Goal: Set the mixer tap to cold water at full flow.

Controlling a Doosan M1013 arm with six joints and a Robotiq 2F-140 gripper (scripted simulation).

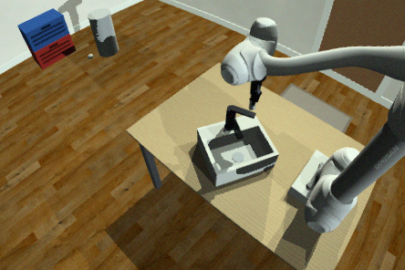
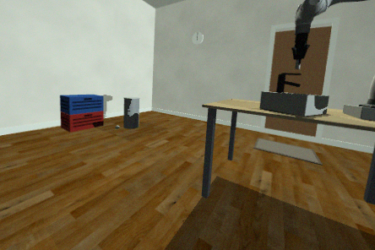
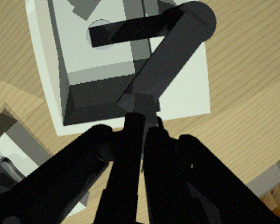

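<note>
Right now the lever is 4 cm ahead of my hand, 1 cm to the left of it and 7 cm below it. Round my hand: white sink basin: 1 cm behind, 8 cm to the left, 30 cm below.
</note>
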